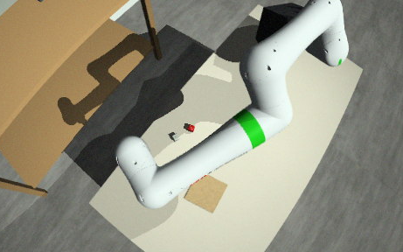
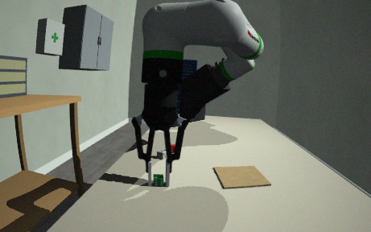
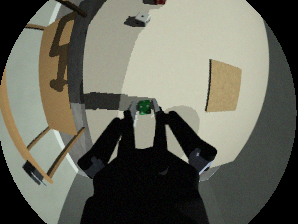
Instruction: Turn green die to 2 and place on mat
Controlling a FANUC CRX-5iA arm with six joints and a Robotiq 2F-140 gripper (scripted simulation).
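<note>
Now: the green die 20 mm below my hand. Also, from my hand: red die: 270 mm behind, 40 mm to the right, 20 mm below; mat: 120 mm behind, 210 mm to the left, 30 mm below; grey die: 190 mm behind, 60 mm to the right, 20 mm below.
</note>
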